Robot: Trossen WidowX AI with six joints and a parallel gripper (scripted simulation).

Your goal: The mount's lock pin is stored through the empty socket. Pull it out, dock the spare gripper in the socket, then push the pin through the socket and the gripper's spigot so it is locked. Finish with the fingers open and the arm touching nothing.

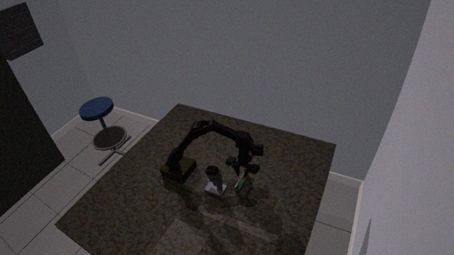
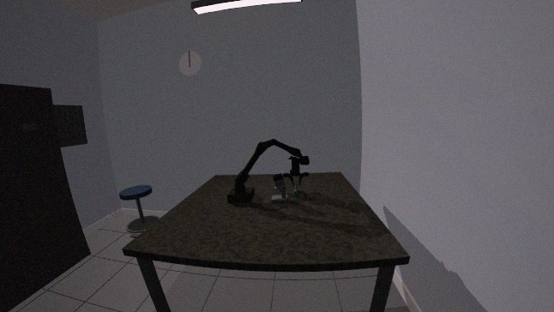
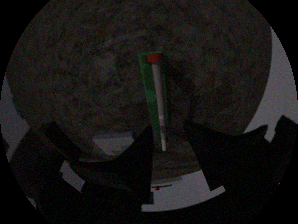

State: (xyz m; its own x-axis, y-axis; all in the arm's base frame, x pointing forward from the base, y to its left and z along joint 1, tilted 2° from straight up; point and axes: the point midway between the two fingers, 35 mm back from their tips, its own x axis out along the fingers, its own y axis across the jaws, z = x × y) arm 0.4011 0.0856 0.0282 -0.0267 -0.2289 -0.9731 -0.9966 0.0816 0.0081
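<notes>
The green bracket lies 10 mm to the left of my gripper tip and 30 mm below it. The rest, counted from my gripper tip: grey mount 120 mm behind, 90 mm to the right, 10 mm below; then spare gripper 120 mm behind, 90 mm to the right, 70 mm above.
</notes>
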